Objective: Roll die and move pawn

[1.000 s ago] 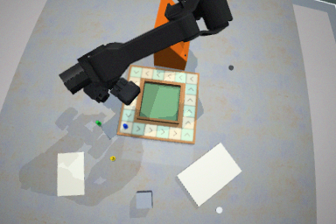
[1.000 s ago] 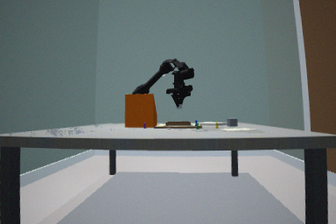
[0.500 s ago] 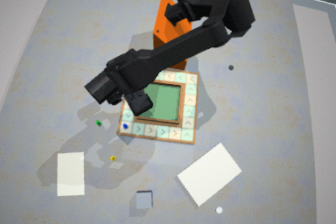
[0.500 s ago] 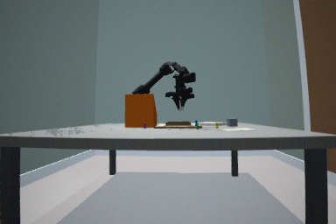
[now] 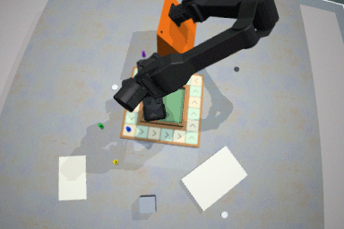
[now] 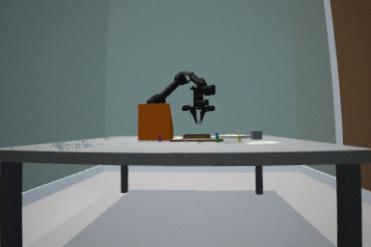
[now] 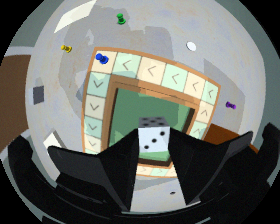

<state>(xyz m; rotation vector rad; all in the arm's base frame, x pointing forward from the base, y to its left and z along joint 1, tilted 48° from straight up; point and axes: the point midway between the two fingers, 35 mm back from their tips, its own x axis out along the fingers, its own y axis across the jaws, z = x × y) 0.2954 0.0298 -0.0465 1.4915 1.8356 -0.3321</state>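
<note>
The blue pawn lies 110 mm ahead of my gripper tip, 60 mm to the right of it and 70 mm below it. Round my gripper tip: green pawn (120 mm ahead, 170 mm to the right, 80 mm below); white die (right at my gripper tip); green dice tray (20 mm behind, 40 mm to the left, 90 mm below).
</note>
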